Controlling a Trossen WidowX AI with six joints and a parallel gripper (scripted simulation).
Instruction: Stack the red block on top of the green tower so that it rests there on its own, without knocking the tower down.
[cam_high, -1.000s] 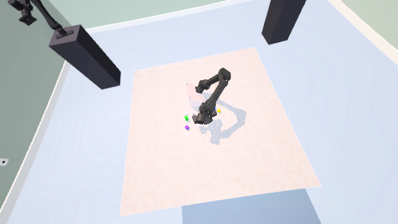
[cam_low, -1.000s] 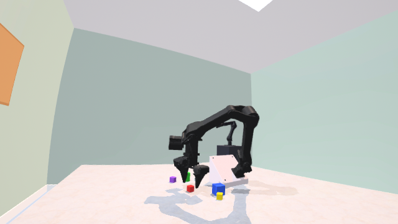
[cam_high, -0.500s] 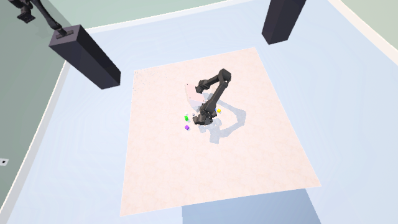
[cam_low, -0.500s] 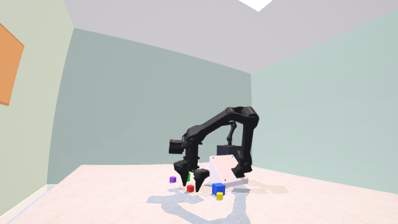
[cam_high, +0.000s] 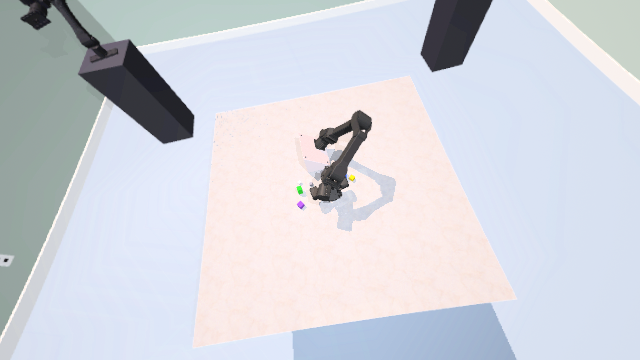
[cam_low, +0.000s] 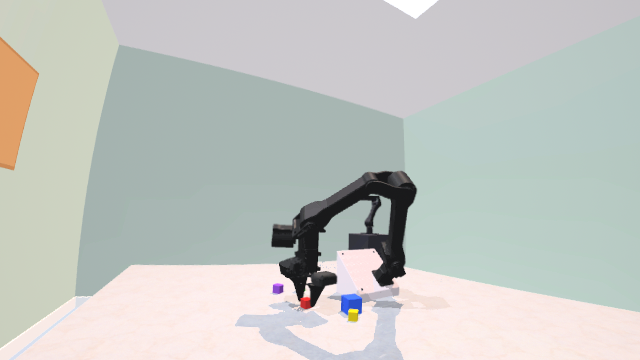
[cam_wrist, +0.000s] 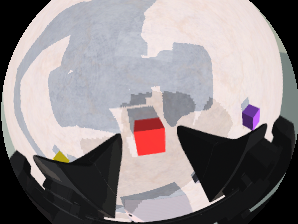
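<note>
My gripper tip is now 90 mm to the left of the small grey cube and 90 mm past it. The rest, counted from my gripper tip: yellow cube: 130 mm to the left, 60 mm behind; then red block: right at my gripper tip; then blue cube: 90 mm to the left, 90 mm behind, 10 mm above.
</note>
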